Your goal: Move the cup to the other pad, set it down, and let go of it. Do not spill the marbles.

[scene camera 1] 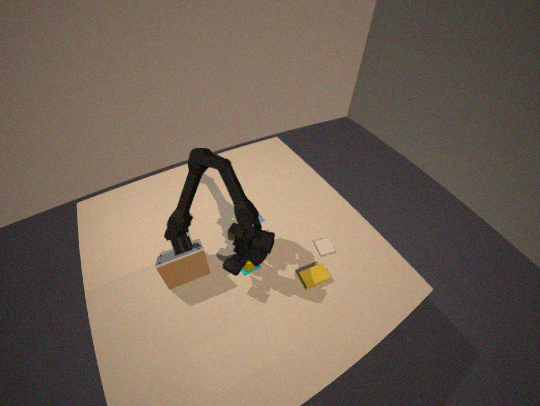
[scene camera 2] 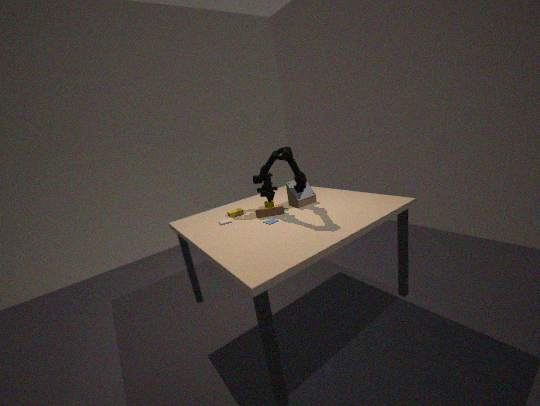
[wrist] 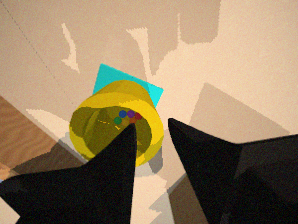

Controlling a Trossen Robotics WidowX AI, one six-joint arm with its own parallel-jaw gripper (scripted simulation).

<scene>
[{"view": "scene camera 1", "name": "my gripper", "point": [243,262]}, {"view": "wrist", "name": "my gripper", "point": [151,125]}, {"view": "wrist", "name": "yellow cup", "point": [92,128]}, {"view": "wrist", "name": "cyan pad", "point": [106,74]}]
</scene>
